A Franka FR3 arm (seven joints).
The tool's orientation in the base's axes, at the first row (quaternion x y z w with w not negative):
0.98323 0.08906 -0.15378 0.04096
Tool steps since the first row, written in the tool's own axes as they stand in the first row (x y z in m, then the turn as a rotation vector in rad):
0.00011 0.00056 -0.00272 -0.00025 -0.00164 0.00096
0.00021 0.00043 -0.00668 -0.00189 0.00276 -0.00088
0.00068 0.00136 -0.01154 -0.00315 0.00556 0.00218
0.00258 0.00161 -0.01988 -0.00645 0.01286 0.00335
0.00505 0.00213 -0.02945 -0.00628 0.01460 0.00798
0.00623 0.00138 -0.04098 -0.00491 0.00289 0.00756
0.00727 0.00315 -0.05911 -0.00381 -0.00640 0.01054
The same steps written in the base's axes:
0.00101 -0.00024 0.00258 -0.00083 0.00146 -0.00092
0.00225 0.00033 0.00630 -0.00099 -0.00292 0.00157
0.00430 0.00002 0.01082 -0.00255 -0.00620 -0.00080
0.00859 0.00099 0.01816 -0.00462 -0.01402 -0.00050
0.01382 0.00191 0.02651 -0.00550 -0.01620 -0.00485
0.01819 0.00408 0.03705 -0.00629 -0.00445 -0.00550
0.02485 0.00447 0.05403 -0.00788 0.00452 -0.00917

